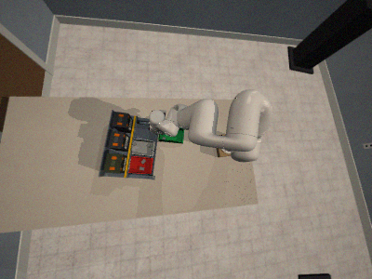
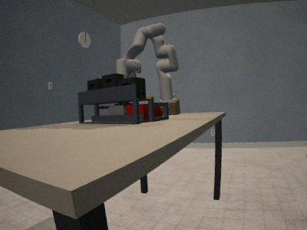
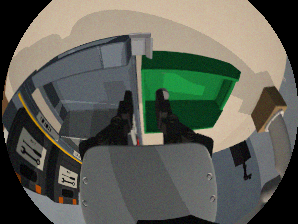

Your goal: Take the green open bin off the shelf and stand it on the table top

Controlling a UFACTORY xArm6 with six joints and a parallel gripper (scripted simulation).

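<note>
The green open bin lies 8 cm behind my hand and 4 cm below it. Also, from my hand: yellow strip 16 cm ahead, 11 cm to the left, 3 cm above; red bin 22 cm to the left, 11 cm ahead, 3 cm below; grey bin 11 cm to the left, 11 cm ahead, 3 cm below.
</note>
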